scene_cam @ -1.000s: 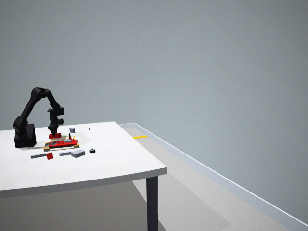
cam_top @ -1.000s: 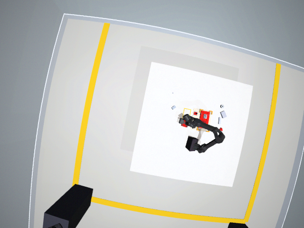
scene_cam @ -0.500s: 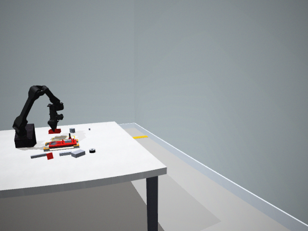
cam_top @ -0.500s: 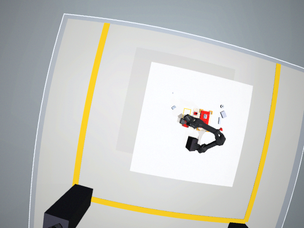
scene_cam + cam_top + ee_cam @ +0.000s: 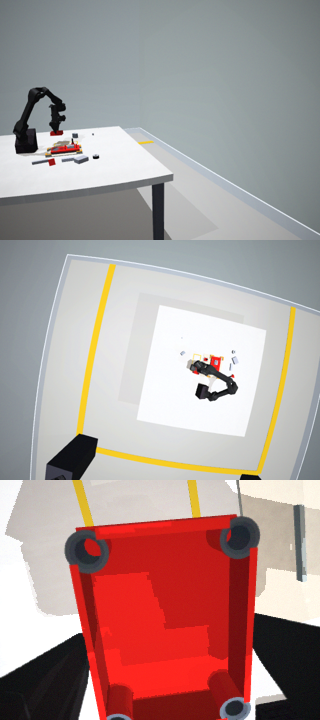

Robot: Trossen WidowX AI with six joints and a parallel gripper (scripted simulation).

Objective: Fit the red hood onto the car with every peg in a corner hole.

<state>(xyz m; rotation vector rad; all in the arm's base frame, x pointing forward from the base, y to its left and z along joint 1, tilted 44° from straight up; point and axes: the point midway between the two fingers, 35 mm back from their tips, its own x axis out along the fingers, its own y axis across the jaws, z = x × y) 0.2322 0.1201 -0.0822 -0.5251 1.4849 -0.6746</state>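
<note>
Right now the red hood is 1 cm below my gripper tip. From my gripper tip the other things lie so: grey bar 6 cm behind, 40 cm to the right, 9 cm below; then grey cube 13 cm ahead, 17 cm to the left, 8 cm below.
</note>
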